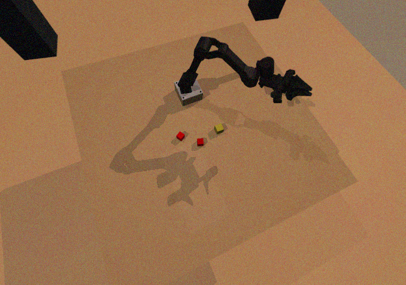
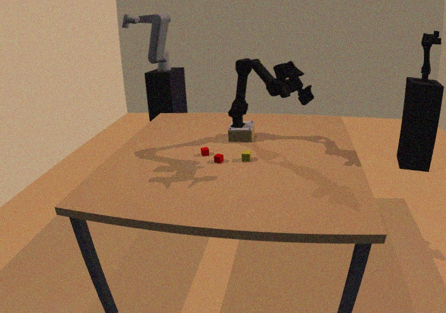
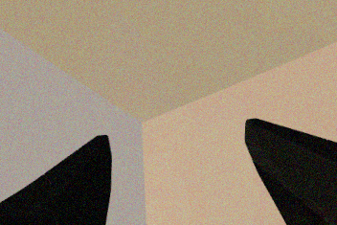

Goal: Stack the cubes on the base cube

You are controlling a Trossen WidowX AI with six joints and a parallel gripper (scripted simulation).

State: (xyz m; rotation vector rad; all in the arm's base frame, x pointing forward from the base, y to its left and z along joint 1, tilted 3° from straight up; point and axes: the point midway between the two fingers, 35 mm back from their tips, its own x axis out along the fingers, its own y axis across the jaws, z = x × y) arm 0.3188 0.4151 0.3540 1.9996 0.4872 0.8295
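The yellow base cube is 400 mm below my gripper tip, 300 mm to the right of it and 90 mm behind it.
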